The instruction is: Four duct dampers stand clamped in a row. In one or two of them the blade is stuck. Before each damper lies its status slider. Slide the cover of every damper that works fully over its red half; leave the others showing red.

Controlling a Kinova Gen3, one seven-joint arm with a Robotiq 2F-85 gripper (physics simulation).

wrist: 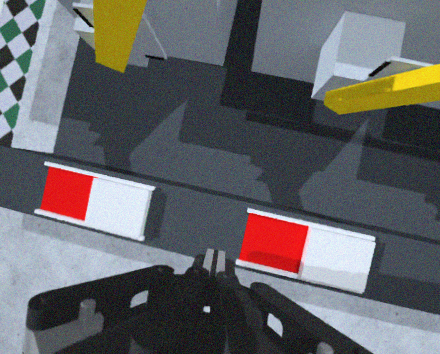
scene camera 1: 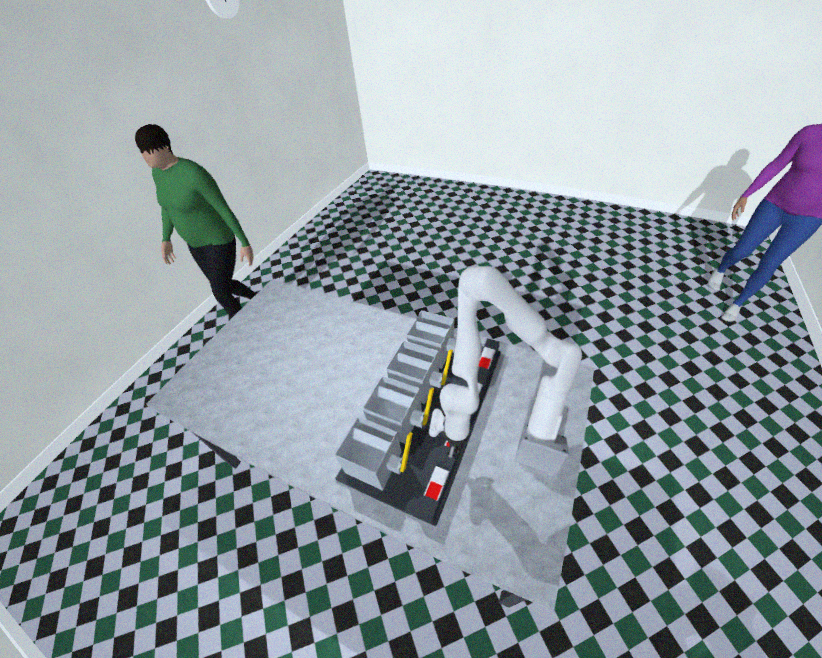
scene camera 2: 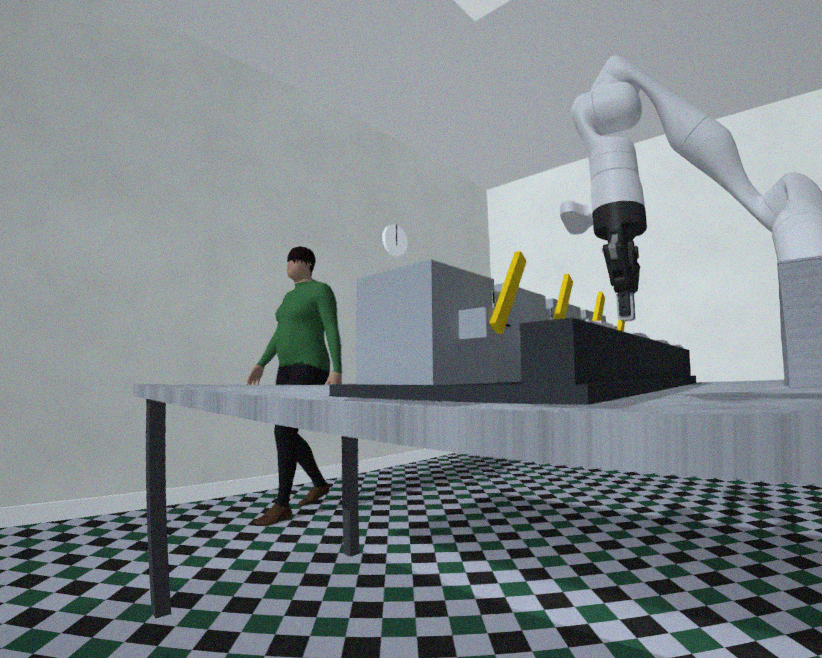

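Pixels of known places: gripper, fingertip midpoint: (wrist: 214,262) (scene camera 1: 454,452) (scene camera 2: 626,320); arm's base at its link origin: (scene camera 1: 539,435).
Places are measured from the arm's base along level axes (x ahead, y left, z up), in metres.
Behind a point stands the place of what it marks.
Observation:
Four grey dampers stand in a row; the nearest damper (scene camera 1: 370,452) {z -0.014, x 0.535, y 0.228 m} (scene camera 2: 394,325) {z -0.018, x 0.535, y 0.306 m} has a tilted yellow lever (scene camera 1: 406,452) {z 0.043, x 0.404, y 0.210 m} (scene camera 2: 507,291) {z 0.026, x 0.403, y 0.221 m} (wrist: 117,32) {z 0.025, x 0.402, y 0.209 m}. The second damper's yellow lever (scene camera 1: 428,408) {z 0.035, x 0.388, y 0.031 m} (scene camera 2: 563,296) {z 0.048, x 0.388, y 0.023 m} (wrist: 385,94) {z 0.011, x 0.389, y 0.046 m} also shows. In the wrist view, the left slider has a bare red half (wrist: 66,194) {z -0.037, x 0.292, y 0.277 m} and a white cover (wrist: 119,207) {z -0.029, x 0.290, y 0.221 m}. The right slider also shows its red half (wrist: 275,242) {z -0.037, x 0.279, y 0.089 m} beside its white cover (wrist: 337,257) {z -0.029, x 0.276, y 0.041 m}. The far slider (scene camera 1: 485,362) {z -0.037, x 0.246, y -0.281 m} shows red. Another slider is hidden behind the arm in scene camera 1. My gripper (scene camera 2: 626,316) {z -0.018, x 0.262, y 0.136 m} (wrist: 214,262) {z -0.018, x 0.262, y 0.136 m} is shut and empty, between the wrist view's two sliders.
The dampers and the dark slider rail (scene camera 2: 630,356) {z -0.068, x 0.256, y 0.160 m} (wrist: 195,215) {z -0.037, x 0.291, y 0.158 m} stand on a grey table (scene camera 1: 287,370) {z -0.117, x 1.094, y -0.042 m}. The arm's base block (scene camera 1: 541,456) {z -0.013, x -0.016, y 0.069 m} is on the table too. A person in green (scene camera 1: 195,205) (scene camera 2: 305,319) and a person in purple (scene camera 1: 798,171) are beyond the table.

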